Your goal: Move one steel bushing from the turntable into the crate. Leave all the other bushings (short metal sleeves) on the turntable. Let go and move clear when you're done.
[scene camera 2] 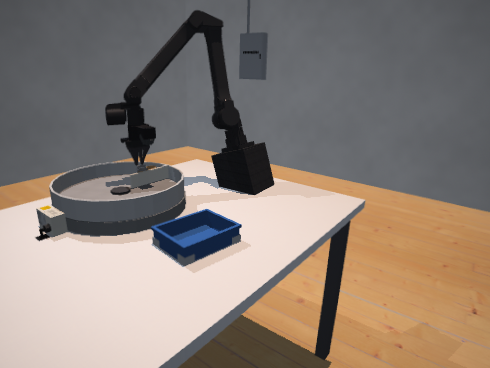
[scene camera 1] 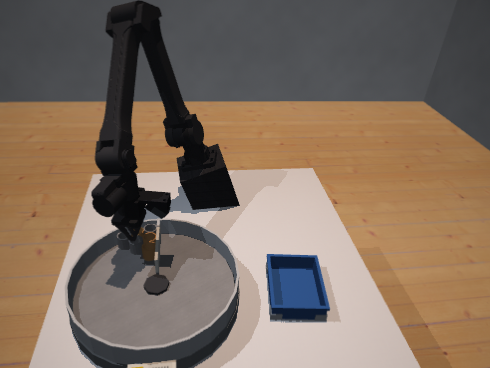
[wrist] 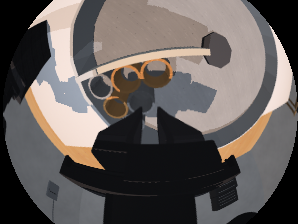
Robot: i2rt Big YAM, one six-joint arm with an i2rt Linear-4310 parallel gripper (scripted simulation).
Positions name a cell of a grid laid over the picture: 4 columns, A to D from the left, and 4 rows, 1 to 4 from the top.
Labels:
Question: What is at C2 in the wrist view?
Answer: A grey round turntable.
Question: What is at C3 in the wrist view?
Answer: My gripper.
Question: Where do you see a grey round turntable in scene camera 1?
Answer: At A4

